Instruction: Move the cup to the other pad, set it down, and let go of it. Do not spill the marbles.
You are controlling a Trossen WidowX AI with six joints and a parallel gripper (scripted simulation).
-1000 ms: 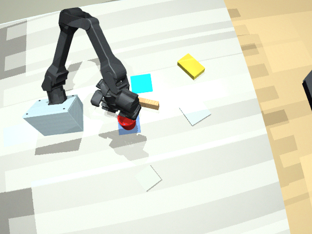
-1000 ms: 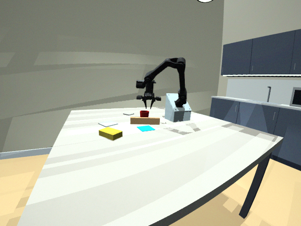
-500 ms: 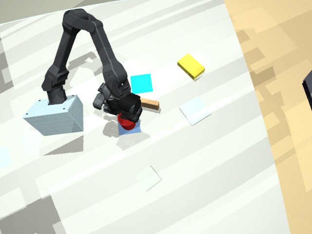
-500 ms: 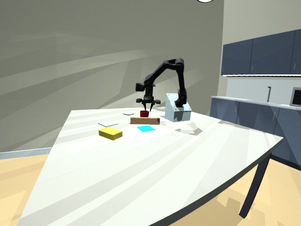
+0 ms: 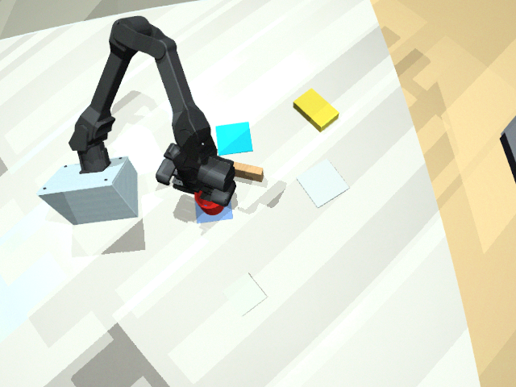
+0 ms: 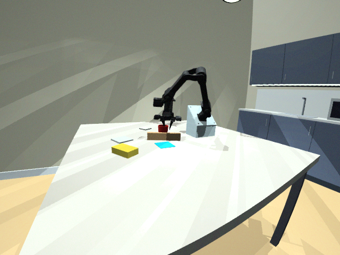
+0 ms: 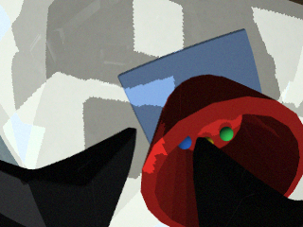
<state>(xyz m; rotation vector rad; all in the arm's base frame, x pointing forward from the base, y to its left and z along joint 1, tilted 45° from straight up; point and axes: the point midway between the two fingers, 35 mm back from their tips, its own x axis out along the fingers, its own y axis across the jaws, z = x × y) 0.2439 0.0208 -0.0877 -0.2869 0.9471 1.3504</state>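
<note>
Right now the blue pad is 50 mm below my gripper tip, 30 mm ahead of it and 10 mm to the right of it. The rest, counted from my gripper tip: wooden bar 80 mm to the left, 50 mm ahead, 30 mm below; then cyan pad 180 mm to the left, 80 mm ahead, 50 mm below; then red cup 30 mm ahead, 10 mm to the right, 10 mm below.
</note>
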